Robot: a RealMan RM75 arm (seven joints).
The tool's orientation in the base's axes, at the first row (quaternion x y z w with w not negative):
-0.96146 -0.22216 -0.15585 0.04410
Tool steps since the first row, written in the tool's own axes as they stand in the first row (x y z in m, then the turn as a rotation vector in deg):
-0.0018 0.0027 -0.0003 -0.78 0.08 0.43
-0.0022 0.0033 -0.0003 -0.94 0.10 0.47
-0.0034 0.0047 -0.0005 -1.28 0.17 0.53
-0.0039 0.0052 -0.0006 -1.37 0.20 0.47
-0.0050 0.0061 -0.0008 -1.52 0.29 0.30
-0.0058 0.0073 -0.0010 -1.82 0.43 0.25
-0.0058 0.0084 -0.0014 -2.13 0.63 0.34
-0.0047 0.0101 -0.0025 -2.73 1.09 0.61
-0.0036 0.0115 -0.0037 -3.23 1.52 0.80
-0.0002 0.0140 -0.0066 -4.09 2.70 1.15
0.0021 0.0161 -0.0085 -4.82 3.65 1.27
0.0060 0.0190 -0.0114 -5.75 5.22 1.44
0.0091 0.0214 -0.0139 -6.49 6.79 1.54
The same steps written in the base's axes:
-0.0004 -0.0032 -0.0003 -0.51 -0.33 -0.66
-0.0005 -0.0039 -0.0005 -0.63 -0.41 -0.75
-0.0010 -0.0057 -0.0007 -0.87 -0.60 -0.91
-0.0012 -0.0064 -0.0008 -0.95 -0.67 -0.89
-0.0018 -0.0077 -0.0009 -1.08 -0.84 -0.77
-0.0020 -0.0091 -0.0010 -1.29 -1.10 -0.82
-0.0016 -0.0102 -0.0007 -1.44 -1.39 -1.01
-0.0003 -0.0114 0.0007 -1.68 -2.01 -1.47
0.0010 -0.0124 0.0022 -1.86 -2.58 -1.81
0.0042 -0.0137 0.0060 -1.97 -3.94 -2.44
0.0065 -0.0149 0.0085 -2.14 -5.07 -2.80
0.0103 -0.0163 0.0124 -2.20 -6.84 -3.28
0.0133 -0.0176 0.0157 -2.11 -8.54 -3.64

